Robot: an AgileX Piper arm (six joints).
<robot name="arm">
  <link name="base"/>
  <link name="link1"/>
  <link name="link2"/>
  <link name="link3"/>
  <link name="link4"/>
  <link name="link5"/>
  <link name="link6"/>
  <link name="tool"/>
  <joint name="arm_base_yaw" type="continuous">
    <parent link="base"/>
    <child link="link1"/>
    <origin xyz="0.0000 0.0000 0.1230"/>
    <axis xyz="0 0 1"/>
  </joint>
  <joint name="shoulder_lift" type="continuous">
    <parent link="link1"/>
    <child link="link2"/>
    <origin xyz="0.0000 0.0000 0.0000"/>
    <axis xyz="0 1 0"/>
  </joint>
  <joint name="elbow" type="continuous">
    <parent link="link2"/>
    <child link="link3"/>
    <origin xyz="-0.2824 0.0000 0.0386"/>
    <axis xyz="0 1 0"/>
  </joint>
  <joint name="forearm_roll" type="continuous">
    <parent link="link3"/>
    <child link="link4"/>
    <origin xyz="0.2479 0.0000 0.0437"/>
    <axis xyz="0.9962 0 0.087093"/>
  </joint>
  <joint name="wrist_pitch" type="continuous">
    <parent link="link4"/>
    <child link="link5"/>
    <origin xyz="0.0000 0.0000 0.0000"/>
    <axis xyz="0 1 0"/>
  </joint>
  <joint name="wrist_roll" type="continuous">
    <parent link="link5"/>
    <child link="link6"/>
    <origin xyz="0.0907 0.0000 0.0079"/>
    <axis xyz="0.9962 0 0.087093"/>
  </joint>
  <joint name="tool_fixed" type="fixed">
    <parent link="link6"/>
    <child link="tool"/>
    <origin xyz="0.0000 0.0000 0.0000" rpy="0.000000 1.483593 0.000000"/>
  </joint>
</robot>
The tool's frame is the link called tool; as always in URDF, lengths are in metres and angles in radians. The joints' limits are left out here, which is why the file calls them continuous.
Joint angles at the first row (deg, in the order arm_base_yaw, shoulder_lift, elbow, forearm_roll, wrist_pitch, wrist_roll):
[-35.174 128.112 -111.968 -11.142 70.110 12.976]
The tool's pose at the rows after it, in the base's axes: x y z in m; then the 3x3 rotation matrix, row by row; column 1 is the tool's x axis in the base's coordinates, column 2 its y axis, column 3 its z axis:
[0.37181 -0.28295 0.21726], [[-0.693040 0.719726 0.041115], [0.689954 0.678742 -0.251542], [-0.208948 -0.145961 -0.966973]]
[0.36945 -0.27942 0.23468], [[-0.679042 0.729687 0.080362], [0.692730 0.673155 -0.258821], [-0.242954 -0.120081 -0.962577]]
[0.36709 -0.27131 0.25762], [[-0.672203 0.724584 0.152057], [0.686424 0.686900 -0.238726], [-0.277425 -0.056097 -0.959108]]
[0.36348 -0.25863 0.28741], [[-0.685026 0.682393 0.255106], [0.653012 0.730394 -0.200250], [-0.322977 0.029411 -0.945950]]
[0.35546 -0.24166 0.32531], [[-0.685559 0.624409 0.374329], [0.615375 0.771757 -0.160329], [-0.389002 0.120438 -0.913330]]
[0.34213 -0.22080 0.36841], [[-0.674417 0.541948 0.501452], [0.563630 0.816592 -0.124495], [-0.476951 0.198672 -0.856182]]
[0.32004 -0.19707 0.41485], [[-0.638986 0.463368 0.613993], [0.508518 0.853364 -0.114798], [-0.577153 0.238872 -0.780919]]
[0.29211 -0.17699 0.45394], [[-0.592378 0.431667 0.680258], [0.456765 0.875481 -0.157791], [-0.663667 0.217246 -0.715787]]
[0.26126 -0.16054 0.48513], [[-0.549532 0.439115 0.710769], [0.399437 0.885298 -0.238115], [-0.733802 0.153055 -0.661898]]
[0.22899 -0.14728 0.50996], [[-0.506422 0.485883 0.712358], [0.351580 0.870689 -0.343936], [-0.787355 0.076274 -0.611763]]
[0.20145 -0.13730 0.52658], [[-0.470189 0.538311 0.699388], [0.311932 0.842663 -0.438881], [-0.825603 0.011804 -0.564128]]
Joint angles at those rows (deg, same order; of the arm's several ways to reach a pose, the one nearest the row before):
[-35.242 126.735 -111.968 -11.142 70.109 13.410]
[-35.242 124.554 -111.968 -10.107 70.109 13.628]
[-35.242 121.594 -111.967 -6.544 70.214 12.229]
[-35.242 117.738 -111.969 -0.994 70.328 8.271]
[-35.242 112.800 -111.969 5.171 70.680 4.450]
[-35.242 107.066 -111.971 11.455 70.914 0.364]
[-35.242 100.461 -111.967 15.977 71.185 -2.509]
[-35.242 94.190 -111.968 16.154 71.389 -3.426]
[-35.242 88.430 -111.967 13.132 71.667 -3.661]
[-35.243 83.178 -111.970 7.864 72.046 -2.732]
[-35.243 78.888 -111.501 2.720 72.010 -1.790]

